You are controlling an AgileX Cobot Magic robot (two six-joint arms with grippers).
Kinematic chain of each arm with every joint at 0, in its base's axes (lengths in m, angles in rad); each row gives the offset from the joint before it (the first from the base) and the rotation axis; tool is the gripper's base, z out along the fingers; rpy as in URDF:
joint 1: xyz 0 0 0.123 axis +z
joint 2: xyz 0 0 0 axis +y
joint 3: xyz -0.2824 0 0.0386 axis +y
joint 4: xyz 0.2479 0 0.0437 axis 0.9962 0 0.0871
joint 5: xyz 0 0 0 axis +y
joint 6: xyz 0.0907 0 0.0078 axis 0.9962 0 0.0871
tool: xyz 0 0 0 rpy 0 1.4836 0
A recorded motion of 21 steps. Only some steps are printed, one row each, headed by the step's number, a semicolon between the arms.
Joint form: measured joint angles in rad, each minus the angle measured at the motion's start. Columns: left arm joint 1, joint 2, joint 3, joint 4, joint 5, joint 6; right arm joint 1, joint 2, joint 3, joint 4, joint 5, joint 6.
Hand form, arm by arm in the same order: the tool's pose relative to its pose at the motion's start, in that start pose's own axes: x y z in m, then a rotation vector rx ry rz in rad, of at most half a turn. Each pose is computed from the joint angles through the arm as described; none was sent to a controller.
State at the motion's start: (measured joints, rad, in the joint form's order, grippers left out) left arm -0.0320 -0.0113 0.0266 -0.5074 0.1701 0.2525; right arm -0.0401 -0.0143 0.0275 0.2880 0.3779 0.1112
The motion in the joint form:
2: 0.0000 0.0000 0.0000 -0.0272 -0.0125 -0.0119; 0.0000 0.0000 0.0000 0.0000 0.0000 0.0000
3: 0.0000 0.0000 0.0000 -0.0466 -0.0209 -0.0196; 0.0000 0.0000 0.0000 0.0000 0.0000 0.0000
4: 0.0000 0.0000 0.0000 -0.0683 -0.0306 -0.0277; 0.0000 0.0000 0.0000 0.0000 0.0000 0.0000
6: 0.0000 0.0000 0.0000 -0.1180 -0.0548 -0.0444; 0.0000 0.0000 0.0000 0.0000 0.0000 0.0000
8: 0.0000 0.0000 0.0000 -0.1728 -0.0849 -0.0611; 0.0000 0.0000 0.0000 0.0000 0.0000 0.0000
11: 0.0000 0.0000 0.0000 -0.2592 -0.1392 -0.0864; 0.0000 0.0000 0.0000 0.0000 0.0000 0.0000
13: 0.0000 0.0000 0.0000 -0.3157 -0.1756 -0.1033; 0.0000 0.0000 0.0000 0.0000 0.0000 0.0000
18: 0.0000 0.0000 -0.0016 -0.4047 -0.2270 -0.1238; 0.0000 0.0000 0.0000 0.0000 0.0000 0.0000
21: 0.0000 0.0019 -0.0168 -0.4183 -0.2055 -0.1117; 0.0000 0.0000 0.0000 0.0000 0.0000 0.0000
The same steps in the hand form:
2: -0.0012 -0.0001 0.0000 0.0013 -0.0132 -0.0387; 0.0000 0.0000 0.0000 0.0000 0.0000 0.0000
3: -0.0020 -0.0001 0.0000 0.0022 -0.0221 -0.0656; 0.0000 0.0000 0.0000 0.0000 0.0000 0.0000
4: -0.0029 -0.0001 0.0000 0.0030 -0.0322 -0.0952; 0.0000 0.0000 0.0000 0.0000 0.0000 0.0000
6: -0.0052 0.0001 -0.0001 0.0039 -0.0572 -0.1612; 0.0000 0.0000 0.0000 0.0000 0.0000 0.0000
8: -0.0079 0.0006 -0.0003 0.0028 -0.0875 -0.2325; 0.0000 0.0000 0.0000 0.0000 0.0000 0.0000
11: -0.0125 0.0024 -0.0009 -0.0033 -0.1411 -0.3444; 0.0000 0.0000 0.0000 0.0000 0.0000 0.0000
13: -0.0154 0.0041 -0.0014 -0.0093 -0.1764 -0.4181; 0.0000 0.0000 0.0000 0.0000 0.0000 0.0000
18: -0.0195 0.0068 -0.0024 -0.0192 -0.2267 -0.5281; 0.0000 0.0000 0.0000 0.0000 0.0000 0.0000
21: -0.0227 0.0043 -0.0030 -0.0045 -0.2181 -0.5287; 0.0000 0.0000 0.0000 0.0000 0.0000 0.0000

